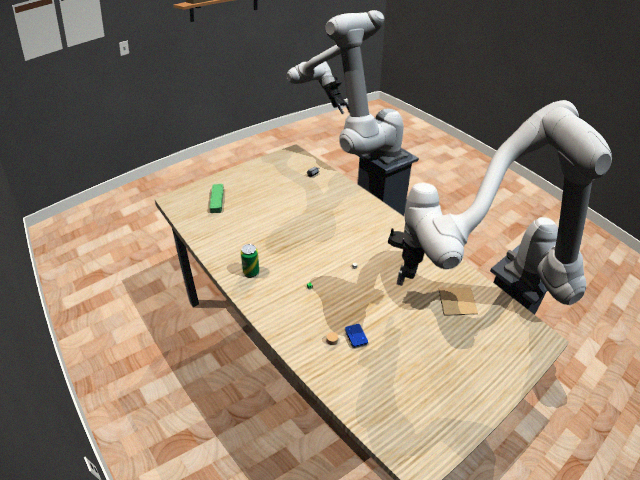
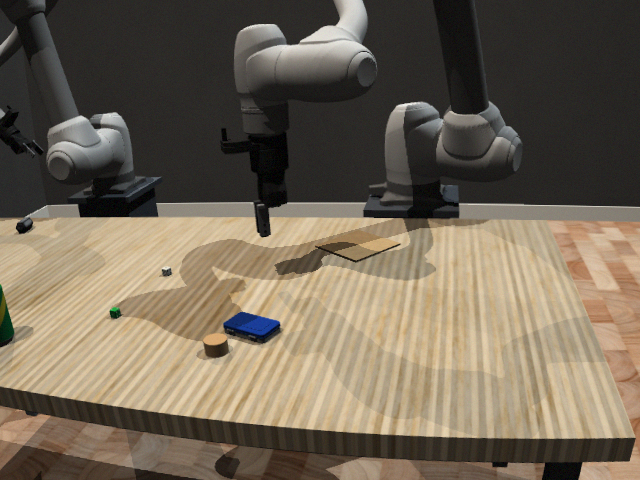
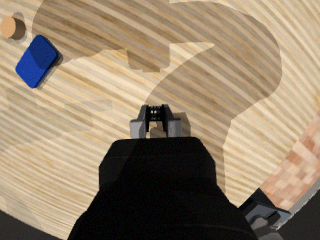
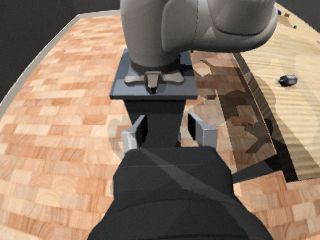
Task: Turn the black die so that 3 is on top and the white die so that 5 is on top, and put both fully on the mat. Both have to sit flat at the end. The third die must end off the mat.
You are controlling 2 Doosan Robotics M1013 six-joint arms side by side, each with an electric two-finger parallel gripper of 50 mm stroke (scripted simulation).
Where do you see a tan mat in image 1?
At 455,301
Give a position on a blue case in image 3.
40,57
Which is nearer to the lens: the tan mat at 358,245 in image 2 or the blue case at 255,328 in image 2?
The blue case.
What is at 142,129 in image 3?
My left gripper.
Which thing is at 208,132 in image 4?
My right gripper.
